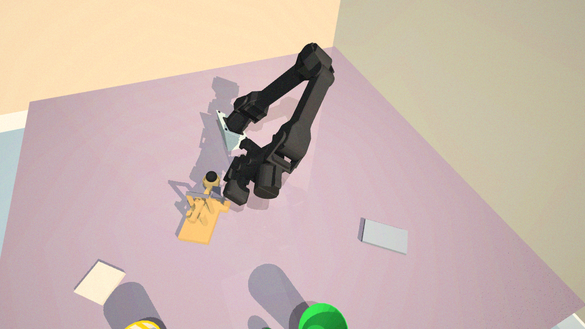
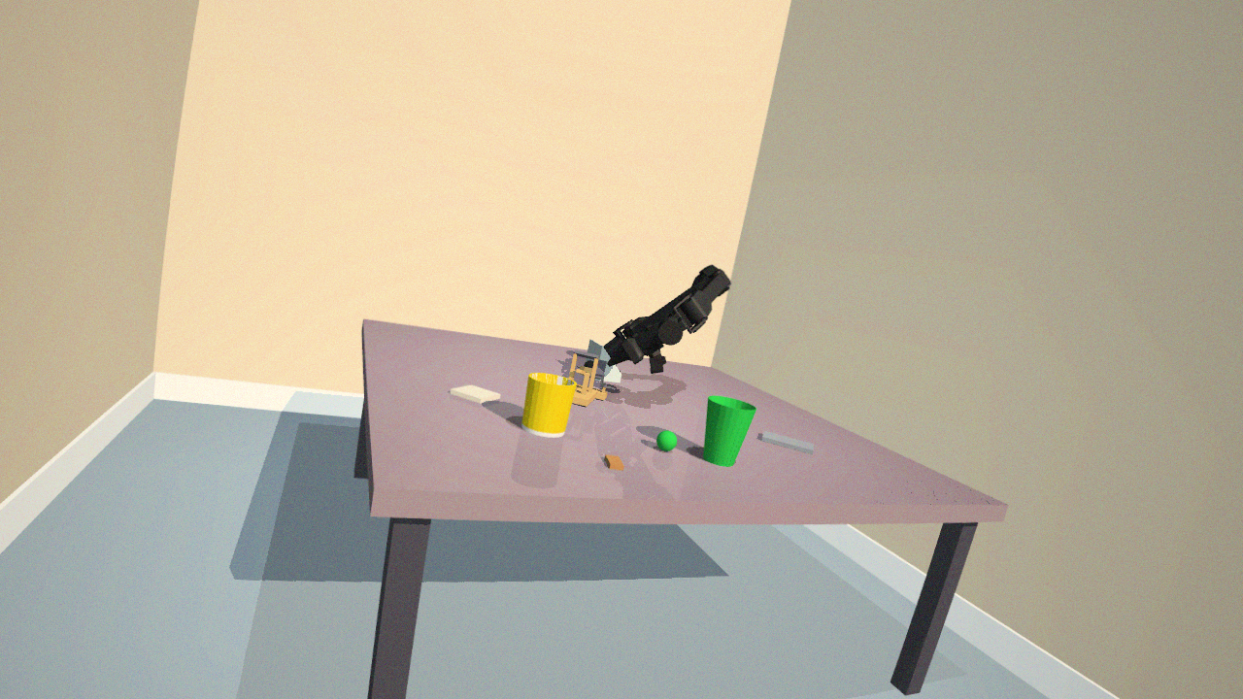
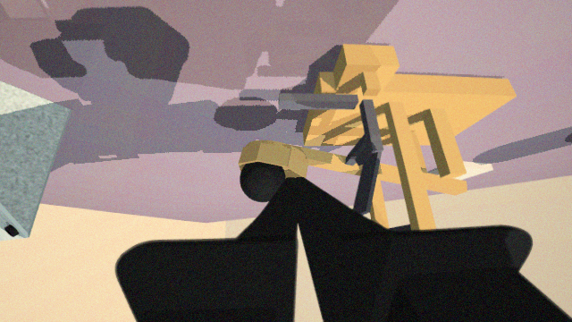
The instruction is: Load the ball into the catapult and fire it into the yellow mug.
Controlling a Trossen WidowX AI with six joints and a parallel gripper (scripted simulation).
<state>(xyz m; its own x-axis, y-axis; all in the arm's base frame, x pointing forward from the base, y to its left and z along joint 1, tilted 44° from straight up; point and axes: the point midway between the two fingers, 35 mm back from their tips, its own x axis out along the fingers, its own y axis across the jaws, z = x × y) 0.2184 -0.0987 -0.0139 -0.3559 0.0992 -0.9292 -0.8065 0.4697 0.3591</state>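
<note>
Right now my gripper tip is 40 mm past the black ball, 30 mm to the left of it and 20 mm above it. Also, from my gripper tip: green ball: 390 mm ahead, 50 mm to the right, 60 mm below; then cream slab: 100 mm ahead, 350 mm to the right, 70 mm below; then wooden catapult: 20 mm ahead, 50 mm to the right, 30 mm below.
</note>
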